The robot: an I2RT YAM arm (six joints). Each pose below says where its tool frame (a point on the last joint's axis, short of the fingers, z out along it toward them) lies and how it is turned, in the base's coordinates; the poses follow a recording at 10 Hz.
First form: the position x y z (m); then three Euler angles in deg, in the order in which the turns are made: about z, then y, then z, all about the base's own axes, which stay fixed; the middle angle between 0 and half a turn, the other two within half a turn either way.
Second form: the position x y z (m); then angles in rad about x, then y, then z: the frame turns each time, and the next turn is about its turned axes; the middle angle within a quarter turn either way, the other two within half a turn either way. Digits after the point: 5 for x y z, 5 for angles.
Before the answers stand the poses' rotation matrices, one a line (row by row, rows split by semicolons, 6 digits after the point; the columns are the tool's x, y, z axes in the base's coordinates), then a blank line. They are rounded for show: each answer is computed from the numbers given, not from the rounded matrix.
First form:
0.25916 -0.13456 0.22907 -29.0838 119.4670 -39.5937
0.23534 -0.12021 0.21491 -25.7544 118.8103 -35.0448
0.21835 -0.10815 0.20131 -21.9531 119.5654 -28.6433
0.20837 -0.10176 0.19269 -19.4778 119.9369 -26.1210
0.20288 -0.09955 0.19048 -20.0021 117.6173 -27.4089
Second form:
-0.641074 0.372717 0.670900; -0.100582 0.825819 -0.554893; -0.760860 -0.423208 -0.491922
-0.604856 0.345743 0.717364; -0.106505 0.857617 -0.503140; -0.789181 -0.380730 -0.481911
-0.580839 0.282709 0.763349; -0.108725 0.902408 -0.416940; -0.806725 -0.325170 -0.493417
-0.569237 0.265665 0.778069; -0.092246 0.919744 -0.381526; -0.816982 -0.288952 -0.499046
-0.544163 0.291806 0.786598; -0.103133 0.907188 -0.407888; -0.832616 -0.303082 -0.463564

0.25916 -0.13456 0.22907 2.29611 0.73542 -2.61497
0.23534 -0.12021 0.21491 2.33465 0.80001 -2.62231
0.21835 -0.10815 0.20131 2.44001 0.86848 -2.68862
0.20837 -0.10176 0.19269 2.48887 0.89159 -2.70494
0.20288 -0.09955 0.19048 2.42000 0.90528 -2.64937

